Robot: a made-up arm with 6 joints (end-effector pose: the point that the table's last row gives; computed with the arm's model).
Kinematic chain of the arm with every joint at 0, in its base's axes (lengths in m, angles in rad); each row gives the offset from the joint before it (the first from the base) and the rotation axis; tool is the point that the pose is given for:
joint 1: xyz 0 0 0.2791 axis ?
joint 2: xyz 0 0 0 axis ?
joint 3: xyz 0 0 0.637 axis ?
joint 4: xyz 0 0 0 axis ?
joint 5: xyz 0.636 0 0 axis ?
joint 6: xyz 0 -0.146 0 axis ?
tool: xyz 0 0 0
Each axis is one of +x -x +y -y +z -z.
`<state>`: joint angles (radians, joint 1 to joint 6).
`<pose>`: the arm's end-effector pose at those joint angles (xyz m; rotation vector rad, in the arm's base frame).
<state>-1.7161 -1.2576 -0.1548 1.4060 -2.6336 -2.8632</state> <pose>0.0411 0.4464 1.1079 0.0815 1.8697 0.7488</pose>
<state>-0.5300 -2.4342 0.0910 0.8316 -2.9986 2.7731</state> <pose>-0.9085 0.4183 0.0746 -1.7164 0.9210 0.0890</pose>
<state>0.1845 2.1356 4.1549 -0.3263 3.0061 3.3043</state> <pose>0.3247 -0.0801 0.5315 2.0836 0.5298 -1.4923</pose>
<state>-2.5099 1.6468 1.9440 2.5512 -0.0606 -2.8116</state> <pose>-0.9125 -0.8180 0.4947 -0.3291 -0.4699 -2.4473</pose>
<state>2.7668 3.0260 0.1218 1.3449 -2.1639 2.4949</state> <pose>0.4877 -0.1567 -0.6415 -0.3430 -0.9257 1.4887</pose>
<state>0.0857 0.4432 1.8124 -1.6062 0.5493 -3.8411</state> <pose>0.5410 0.0517 1.4485 -0.2781 -1.0181 -0.8729</pose>
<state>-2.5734 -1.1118 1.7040 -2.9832 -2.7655 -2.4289</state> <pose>1.0606 0.5060 0.7867 0.6077 0.8521 -2.1411</pose>
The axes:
joint 1: +z
joint 2: +y
joint 3: -y
joint 4: -x
joint 5: -y
joint 6: -x

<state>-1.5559 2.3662 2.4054 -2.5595 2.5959 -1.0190</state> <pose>0.1381 -1.0826 -0.2311 0.6898 1.6443 1.0160</pose>
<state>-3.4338 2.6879 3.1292 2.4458 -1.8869 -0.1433</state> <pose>-0.8121 0.1273 0.0628 -0.4388 -0.6707 0.3113</pose>
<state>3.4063 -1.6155 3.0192 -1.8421 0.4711 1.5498</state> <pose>0.8074 0.1783 -0.3725 -2.0108 -0.4786 1.8721</pose>
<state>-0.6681 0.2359 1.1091 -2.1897 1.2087 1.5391</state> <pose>0.5616 -0.3353 1.3095 0.8854 -0.7492 -1.4211</pose>
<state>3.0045 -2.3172 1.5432 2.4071 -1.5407 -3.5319</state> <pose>0.8588 -0.2279 -0.6459 -0.8000 0.1116 2.0361</pose>
